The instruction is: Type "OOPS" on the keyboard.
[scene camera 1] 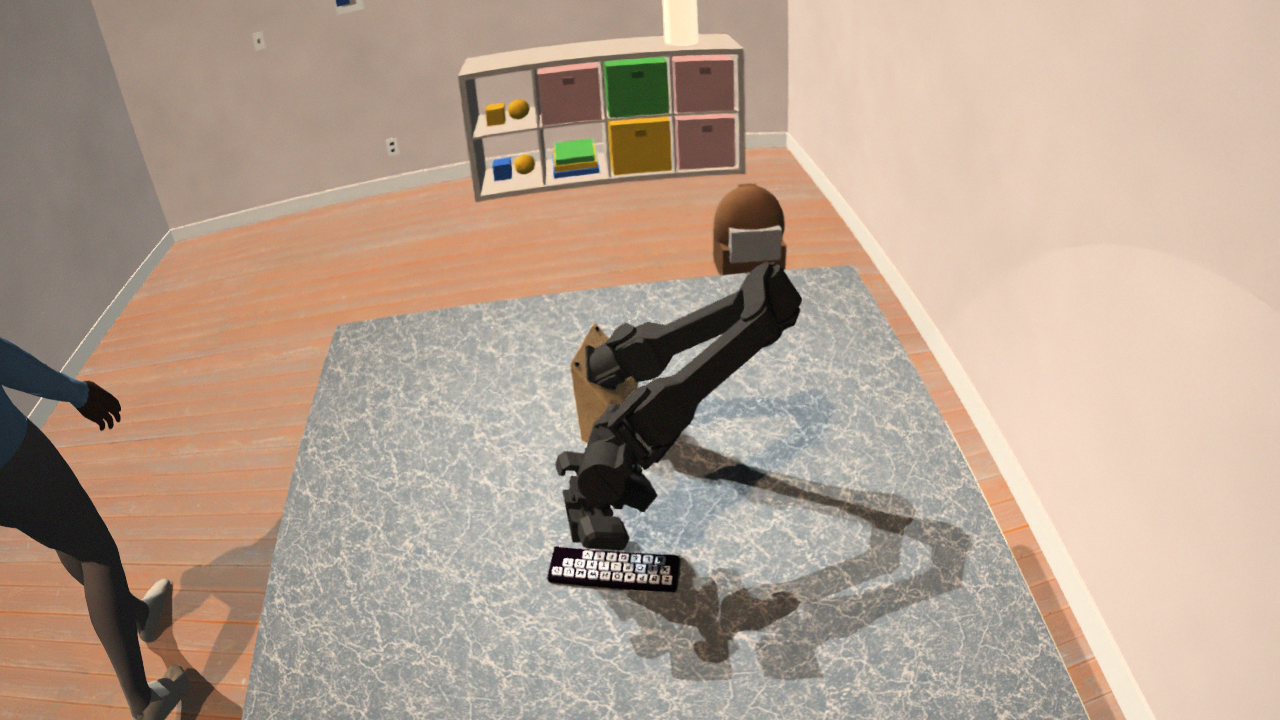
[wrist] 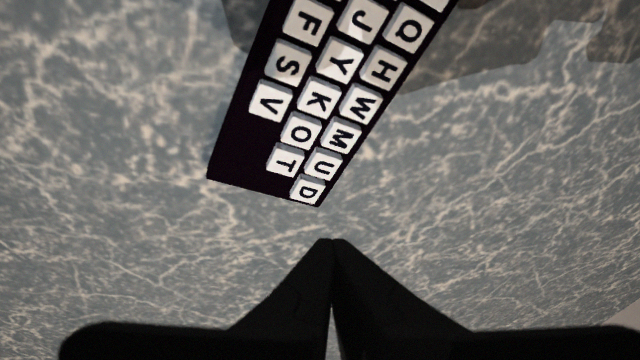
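Where they show: gripper, fingertip midpoint: [scene camera 1: 575, 540] [wrist: 330, 251]; arm's base, origin of the base link: [scene camera 1: 599, 368].
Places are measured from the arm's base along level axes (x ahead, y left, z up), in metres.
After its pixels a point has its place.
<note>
The black keyboard [scene camera 1: 613, 568] {z -0.120, x 0.336, y 0.004 m} [wrist: 240, 145] {z -0.125, x 0.297, y -0.064 m} with white letter keys lies flat on the grey-blue rug. In the wrist view, the O key [wrist: 301, 132] {z -0.120, x 0.323, y -0.047 m} sits between K and T in the middle row, and the S key [wrist: 286, 65] {z -0.120, x 0.309, y -0.017 m} sits between F and V. The P key does not show in the wrist view. My gripper [scene camera 1: 597, 535] {z -0.053, x 0.327, y -0.047 m} [wrist: 330, 251] {z -0.053, x 0.327, y -0.047 m} is shut and empty. In the scene view it is over the far edge of the keyboard; in the wrist view its tips show below the D-key end. Its exact height above the keys cannot be told.
The rug [scene camera 1: 402, 537] {z -0.136, x 0.256, y -0.363 m} [wrist: 125, 260] {z -0.136, x 0.232, y -0.188 m} carries the arm's brown base board [scene camera 1: 590, 402] {z -0.036, x 0.045, y -0.020 m}. A person [scene camera 1: 53, 483] stands at the left. A shelf unit [scene camera 1: 467, 134] with bins is at the back, and a brown domed object [scene camera 1: 748, 210] stands behind the rug.
</note>
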